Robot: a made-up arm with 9 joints.
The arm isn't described. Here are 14 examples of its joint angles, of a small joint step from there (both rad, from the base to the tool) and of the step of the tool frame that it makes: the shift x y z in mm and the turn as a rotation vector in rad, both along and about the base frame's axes.
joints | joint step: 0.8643 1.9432 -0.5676 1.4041 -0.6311 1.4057 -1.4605 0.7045 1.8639 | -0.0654 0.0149 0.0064 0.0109 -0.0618 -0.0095 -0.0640 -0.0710 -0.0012
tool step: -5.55 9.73 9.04 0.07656 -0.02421 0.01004
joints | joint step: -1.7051 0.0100 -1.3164 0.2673 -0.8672 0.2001 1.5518 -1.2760 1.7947 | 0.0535 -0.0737 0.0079 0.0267 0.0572 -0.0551 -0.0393 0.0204 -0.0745
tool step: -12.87 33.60 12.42 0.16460 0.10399 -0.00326
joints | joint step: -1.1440 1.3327 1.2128 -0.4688 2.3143 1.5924 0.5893 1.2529 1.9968 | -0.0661 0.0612 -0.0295 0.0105 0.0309 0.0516 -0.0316 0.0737 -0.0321
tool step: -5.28 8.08 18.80 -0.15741 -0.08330 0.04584
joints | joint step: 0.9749 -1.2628 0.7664 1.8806 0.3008 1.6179 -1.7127 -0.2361 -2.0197 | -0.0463 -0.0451 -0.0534 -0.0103 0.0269 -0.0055 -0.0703 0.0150 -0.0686
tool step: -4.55 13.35 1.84 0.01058 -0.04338 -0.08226
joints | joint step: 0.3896 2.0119 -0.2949 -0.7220 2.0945 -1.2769 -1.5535 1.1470 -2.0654 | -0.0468 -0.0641 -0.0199 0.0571 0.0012 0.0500 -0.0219 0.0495 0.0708
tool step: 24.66 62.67 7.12 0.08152 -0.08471 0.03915
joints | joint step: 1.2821 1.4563 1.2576 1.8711 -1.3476 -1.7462 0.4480 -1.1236 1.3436 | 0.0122 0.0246 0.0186 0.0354 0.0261 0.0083 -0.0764 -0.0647 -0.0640
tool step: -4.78 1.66 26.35 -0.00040 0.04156 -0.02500
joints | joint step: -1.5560 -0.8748 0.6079 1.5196 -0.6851 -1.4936 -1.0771 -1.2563 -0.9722 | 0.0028 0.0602 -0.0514 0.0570 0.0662 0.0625 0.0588 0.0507 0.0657
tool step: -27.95 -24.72 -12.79 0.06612 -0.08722 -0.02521
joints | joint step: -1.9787 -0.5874 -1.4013 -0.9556 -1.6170 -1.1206 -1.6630 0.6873 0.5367 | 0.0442 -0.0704 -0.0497 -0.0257 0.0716 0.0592 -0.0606 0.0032 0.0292
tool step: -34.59 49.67 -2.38 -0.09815 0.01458 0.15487
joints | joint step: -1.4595 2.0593 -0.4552 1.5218 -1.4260 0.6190 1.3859 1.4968 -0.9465 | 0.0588 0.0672 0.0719 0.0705 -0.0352 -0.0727 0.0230 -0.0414 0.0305
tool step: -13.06 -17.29 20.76 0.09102 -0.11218 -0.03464
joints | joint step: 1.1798 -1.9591 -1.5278 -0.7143 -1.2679 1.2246 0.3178 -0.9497 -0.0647 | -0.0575 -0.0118 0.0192 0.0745 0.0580 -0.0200 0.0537 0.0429 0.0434
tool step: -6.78 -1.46 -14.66 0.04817 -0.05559 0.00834
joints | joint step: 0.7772 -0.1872 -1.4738 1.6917 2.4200 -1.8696 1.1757 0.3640 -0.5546 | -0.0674 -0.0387 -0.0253 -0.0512 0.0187 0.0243 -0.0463 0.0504 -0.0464
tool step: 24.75 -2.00 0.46 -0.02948 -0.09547 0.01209
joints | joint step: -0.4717 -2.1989 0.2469 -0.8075 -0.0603 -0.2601 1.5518 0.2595 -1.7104 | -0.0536 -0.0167 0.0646 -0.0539 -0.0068 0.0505 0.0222 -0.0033 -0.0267
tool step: -73.11 6.23 -7.33 -0.02960 -0.14033 0.07810
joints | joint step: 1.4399 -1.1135 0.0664 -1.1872 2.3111 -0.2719 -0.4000 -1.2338 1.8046 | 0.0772 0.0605 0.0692 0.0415 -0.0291 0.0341 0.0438 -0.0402 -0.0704
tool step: 62.89 50.51 -40.60 0.04307 -0.00719 0.09438
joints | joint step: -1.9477 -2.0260 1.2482 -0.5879 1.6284 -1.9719 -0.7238 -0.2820 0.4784 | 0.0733 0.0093 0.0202 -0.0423 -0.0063 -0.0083 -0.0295 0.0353 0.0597
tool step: 8.20 14.99 -4.30 -0.07905 -0.01383 -0.00587
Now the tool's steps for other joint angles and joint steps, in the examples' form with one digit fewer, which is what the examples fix.
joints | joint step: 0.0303 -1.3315 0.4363 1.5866 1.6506 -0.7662 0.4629 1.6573 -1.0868 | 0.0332 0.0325 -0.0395 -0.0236 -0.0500 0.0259 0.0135 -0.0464 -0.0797
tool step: -12.7 -9.0 -43.5 0.0688 0.1217 -0.0422
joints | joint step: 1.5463 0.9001 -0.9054 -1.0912 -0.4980 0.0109 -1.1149 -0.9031 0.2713 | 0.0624 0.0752 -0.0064 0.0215 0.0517 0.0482 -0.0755 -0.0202 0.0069
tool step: 5.7 -35.4 26.0 0.1686 0.0110 0.0267
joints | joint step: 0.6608 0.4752 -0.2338 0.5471 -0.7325 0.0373 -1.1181 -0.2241 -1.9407 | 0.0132 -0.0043 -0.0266 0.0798 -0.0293 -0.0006 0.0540 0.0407 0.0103
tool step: -16.4 -46.2 -13.8 -0.0593 0.0919 -0.1357
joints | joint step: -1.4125 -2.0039 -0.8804 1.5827 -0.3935 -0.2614 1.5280 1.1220 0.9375 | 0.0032 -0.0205 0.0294 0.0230 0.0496 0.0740 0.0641 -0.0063 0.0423
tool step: 6.8 -6.0 -24.9 -0.0546 0.0255 -0.0375
